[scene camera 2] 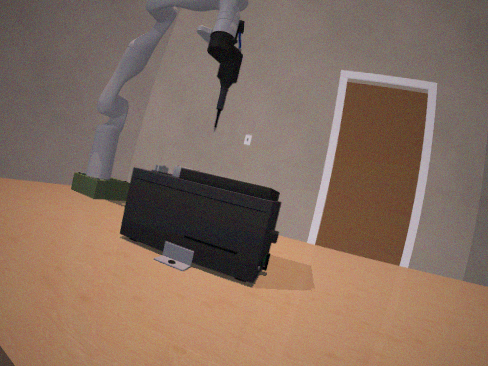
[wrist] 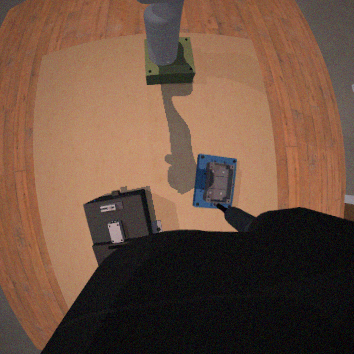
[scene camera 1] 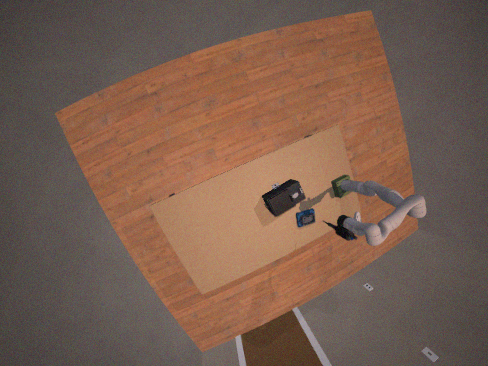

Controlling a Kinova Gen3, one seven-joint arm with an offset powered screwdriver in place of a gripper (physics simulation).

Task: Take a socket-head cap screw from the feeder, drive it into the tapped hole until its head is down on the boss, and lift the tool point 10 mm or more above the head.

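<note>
The screwdriver (scene camera 1: 324,221) (scene camera 2: 215,130) (wrist: 218,205) points down, its tip high above the table. Whether a screw sits on the tip is too small to tell. In the wrist view the tip overlaps the near edge of the blue plate (wrist: 198,198) (scene camera 1: 299,223). A grey workpiece with raised bosses (wrist: 220,184) (scene camera 1: 307,219) lies on that plate; the tapped hole cannot be made out. The black feeder (scene camera 1: 284,201) (scene camera 2: 195,215) (wrist: 102,222) stands beside the plate, with pale fittings on its top. No screw can be made out at the feeder.
The arm's green base block (scene camera 1: 341,185) (scene camera 2: 100,189) (wrist: 170,78) stands on the tan table top (scene camera 1: 215,240). A small grey bracket (scene camera 2: 175,257) (wrist: 158,226) sits at the feeder's side. The arm's shadow falls between base, feeder and plate.
</note>
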